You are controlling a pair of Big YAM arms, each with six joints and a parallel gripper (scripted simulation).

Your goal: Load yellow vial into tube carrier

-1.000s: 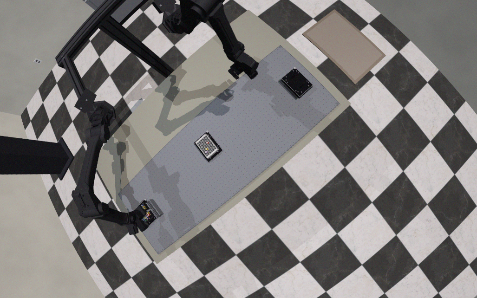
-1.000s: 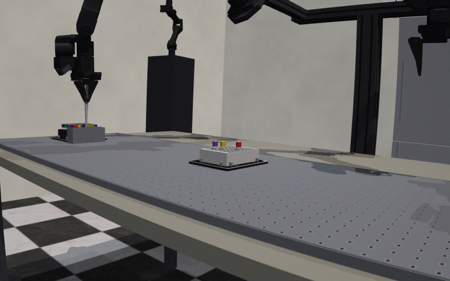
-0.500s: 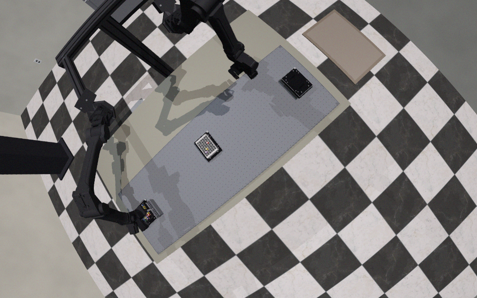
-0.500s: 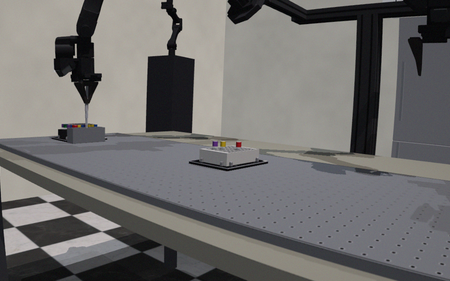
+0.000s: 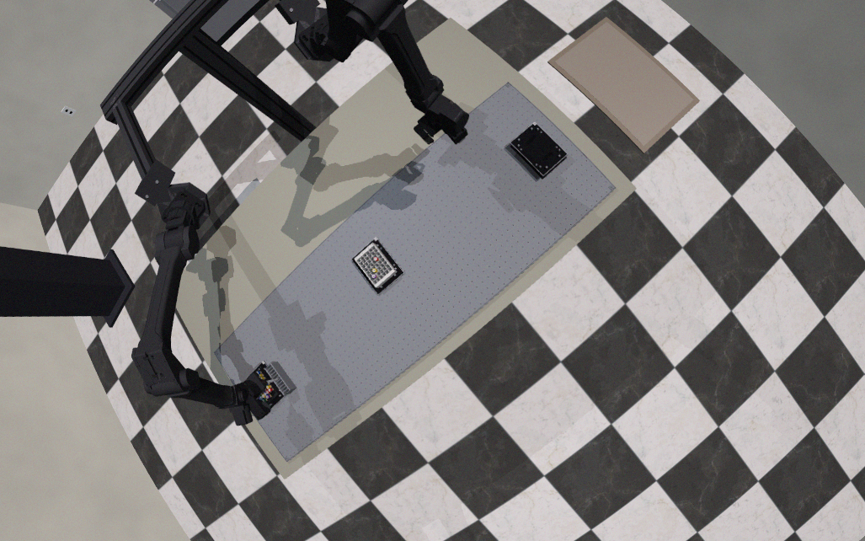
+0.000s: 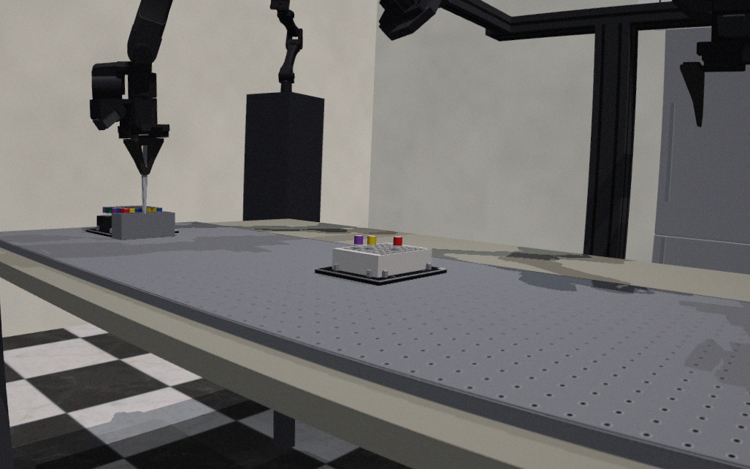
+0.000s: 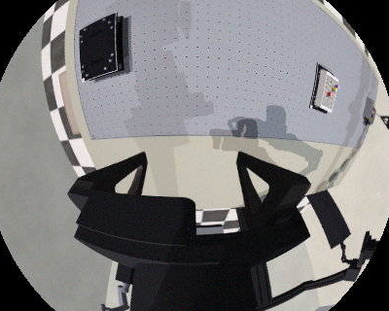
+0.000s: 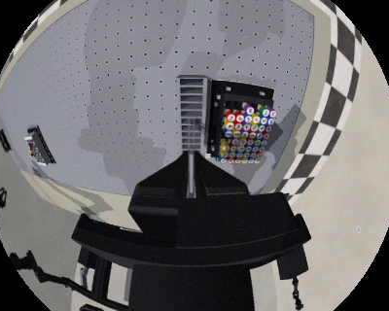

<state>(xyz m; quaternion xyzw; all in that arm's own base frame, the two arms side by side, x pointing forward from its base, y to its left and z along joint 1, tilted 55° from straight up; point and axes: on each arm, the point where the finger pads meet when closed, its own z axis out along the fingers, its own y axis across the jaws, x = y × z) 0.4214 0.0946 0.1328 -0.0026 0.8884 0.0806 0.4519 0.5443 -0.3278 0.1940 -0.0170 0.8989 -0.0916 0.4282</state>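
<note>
Right now my right hand is 120 mm above the grey holder H1. The rest, counted from my right hand: white tube carrier TC: 10 mm ahead, 570 mm to the left, 110 mm below.
</note>
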